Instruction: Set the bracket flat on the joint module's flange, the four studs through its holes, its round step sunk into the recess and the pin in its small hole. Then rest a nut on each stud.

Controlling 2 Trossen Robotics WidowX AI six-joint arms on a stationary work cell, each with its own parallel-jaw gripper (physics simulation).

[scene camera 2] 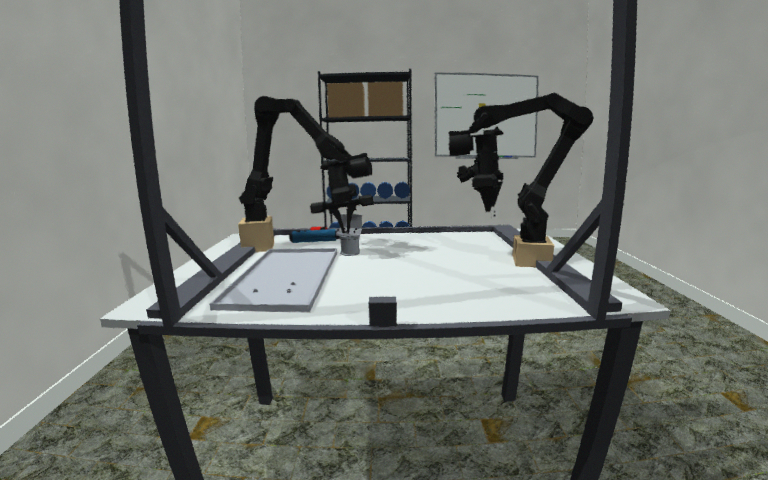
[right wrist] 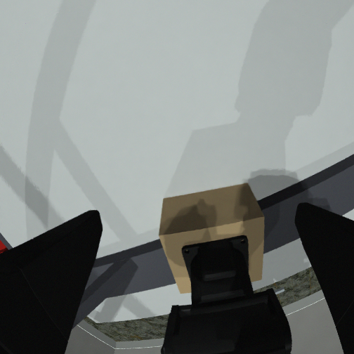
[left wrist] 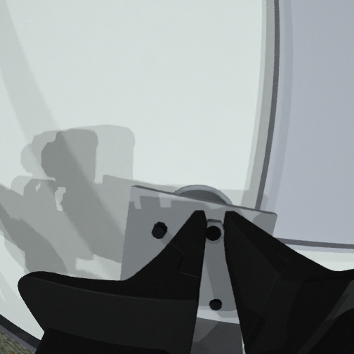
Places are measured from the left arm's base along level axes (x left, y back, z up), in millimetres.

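Pixels of known places: left gripper, fingertip midpoint: (scene camera 2: 346,232); right gripper, fingertip midpoint: (scene camera 2: 490,209); left arm's base at its link origin: (scene camera 2: 255,219); right arm's base at its link origin: (scene camera 2: 533,239).
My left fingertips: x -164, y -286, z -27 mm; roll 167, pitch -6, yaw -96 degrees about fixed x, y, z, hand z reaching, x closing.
Note:
Ahead of a thing's pixels: the offset from my left fingertips to its top centre. "spot": to the spot under its first point. Level surfaces: height alone.
The joint module {dx +26, dy -12, dz +2 mm} (scene camera 2: 350,244) (left wrist: 200,190) is a grey cylinder standing on the table. The bracket (scene camera 2: 356,232) (left wrist: 140,250), a light grey plate with dark round holes or stud ends, lies over its top; its seating below is hidden. My left gripper (scene camera 2: 346,229) (left wrist: 213,219) points down over the plate, shut on a small nut (left wrist: 213,233) whose dark bore shows between the fingertips. Whether the nut touches a stud cannot be told. Three nuts {dx -242, dy +247, dz -62 mm} (scene camera 2: 255,290) {dx -260, dy +168, dz -62 mm} (scene camera 2: 288,290) {dx -216, dy +159, dz -62 mm} (scene camera 2: 292,283) lie in the tray. My right gripper (scene camera 2: 489,210) (right wrist: 201,218) is wide open and empty, high above the table.
The shallow grey tray {dx -141, dy +182, dz -56 mm} (scene camera 2: 260,307) (left wrist: 320,244) lies at the left of the table {dz -72 mm} (scene camera 2: 453,300). A blue cylindrical object {dx +197, dy +61, dz -27 mm} (scene camera 2: 314,235) lies left of the module, with a red object {spot: dx +272, dy +82, dz -41 mm} (scene camera 2: 316,228) behind. A black block {dx -464, dy -11, dz -15 mm} (scene camera 2: 382,311) is at the front edge. Dark frame posts stand at both sides.

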